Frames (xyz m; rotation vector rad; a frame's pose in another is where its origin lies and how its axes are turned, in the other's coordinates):
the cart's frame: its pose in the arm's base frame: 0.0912 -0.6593 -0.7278 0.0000 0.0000 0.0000
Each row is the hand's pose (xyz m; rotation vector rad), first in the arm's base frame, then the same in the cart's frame.
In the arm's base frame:
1: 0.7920 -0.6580 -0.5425 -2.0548 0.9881 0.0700
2: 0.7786 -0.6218 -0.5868 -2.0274 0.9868 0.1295
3: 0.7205 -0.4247 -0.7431 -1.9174 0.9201 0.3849
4: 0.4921 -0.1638 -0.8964 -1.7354 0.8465 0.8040
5: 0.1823 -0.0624 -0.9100 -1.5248 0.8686 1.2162
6: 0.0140 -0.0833 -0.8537 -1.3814 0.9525 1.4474
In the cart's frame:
1: 0.7008 0.0013 0.1853 -2.0548 0.9881 0.0700
2: 0.6874 0.0375 0.1410 -2.0274 0.9868 0.1295
3: 0.6293 0.2346 -0.0153 -1.9174 0.9201 0.3849
4: 0.4009 0.4955 -0.1686 -1.7354 0.8465 0.8040
5: 0.0911 0.5969 -0.1822 -1.5248 0.8686 1.2162
6: -0.0772 0.5760 -0.1259 -1.3814 0.9525 1.4474

